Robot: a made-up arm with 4 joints.
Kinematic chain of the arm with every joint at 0, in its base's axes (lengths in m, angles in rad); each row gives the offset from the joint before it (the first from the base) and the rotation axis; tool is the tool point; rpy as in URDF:
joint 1: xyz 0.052 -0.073 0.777 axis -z
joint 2: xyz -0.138 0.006 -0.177 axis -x
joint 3: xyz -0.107 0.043 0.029 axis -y
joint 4: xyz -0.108 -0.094 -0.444 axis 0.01 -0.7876 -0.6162
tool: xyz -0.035 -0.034 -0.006 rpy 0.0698 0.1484 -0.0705
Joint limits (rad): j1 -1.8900..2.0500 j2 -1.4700..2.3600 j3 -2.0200..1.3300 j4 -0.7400..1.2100
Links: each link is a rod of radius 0.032 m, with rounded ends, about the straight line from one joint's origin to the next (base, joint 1, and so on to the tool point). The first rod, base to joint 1, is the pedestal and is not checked.
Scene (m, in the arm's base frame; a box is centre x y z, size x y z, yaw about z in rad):
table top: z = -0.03
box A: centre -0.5 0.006 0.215 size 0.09 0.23 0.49 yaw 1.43
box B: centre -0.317 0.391 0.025 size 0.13 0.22 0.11 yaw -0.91
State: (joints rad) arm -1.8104 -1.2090 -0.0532 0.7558
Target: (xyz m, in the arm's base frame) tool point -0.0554 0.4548 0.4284
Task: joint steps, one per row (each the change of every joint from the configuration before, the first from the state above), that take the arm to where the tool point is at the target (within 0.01 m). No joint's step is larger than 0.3 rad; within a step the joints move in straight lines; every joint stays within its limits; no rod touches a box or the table.
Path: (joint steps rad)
1: 0.2638 0.1807 0.1886 0.0320
2: 0.2638 0.1807 0.1887 0.0320
3: 0.2638 0.1807 0.1886 0.0319
4: 0.2638 0.1807 0.1887 0.0320
5: 0.2899 -0.2116 -0.1340 0.0100
6: 0.2899 -0.2116 -0.1340 0.0101
7: 0.2899 -0.2116 -0.1340 0.0100
8: 0.2899 -0.2116 -0.1340 0.0100

